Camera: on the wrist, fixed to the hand. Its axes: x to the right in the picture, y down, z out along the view.
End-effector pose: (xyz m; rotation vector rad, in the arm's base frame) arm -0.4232 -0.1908 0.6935 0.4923 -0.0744 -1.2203
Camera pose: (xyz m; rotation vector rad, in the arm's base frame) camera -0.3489 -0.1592 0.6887 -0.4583 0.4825 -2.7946
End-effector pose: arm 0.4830 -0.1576 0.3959 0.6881 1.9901 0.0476
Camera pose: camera 0.4843 -0.0890 0.4388 -1.3163 1.4593 -0.3815
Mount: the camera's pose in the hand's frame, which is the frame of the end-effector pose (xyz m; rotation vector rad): -0.0015 0.0715 -0.0378 -0.6540 -0.4014 -1.6591
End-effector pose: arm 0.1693 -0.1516 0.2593 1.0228 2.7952 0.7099
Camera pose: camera 0.2040 -0.1196 0.3250 -1.0492 1.7957 0.7750
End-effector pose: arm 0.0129 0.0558 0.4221 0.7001 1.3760 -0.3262
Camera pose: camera 0.0258 0.1334 0.4409 -1.1445 1.2535 -1.1391
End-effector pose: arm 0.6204 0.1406 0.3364 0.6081 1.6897 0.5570
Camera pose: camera 0.5905 0.1917 0.3915 -1.0729 1.0133 -0.2587
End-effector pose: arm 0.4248 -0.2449 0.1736 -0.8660 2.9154 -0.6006
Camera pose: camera 0.3835 -0.1758 0.1816 2.7109 -1.2993 -0.5562
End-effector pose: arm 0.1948 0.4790 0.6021 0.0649 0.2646 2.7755
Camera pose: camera 0.1690 0.4060 0.5786 0.1430 -0.4970 1.0478
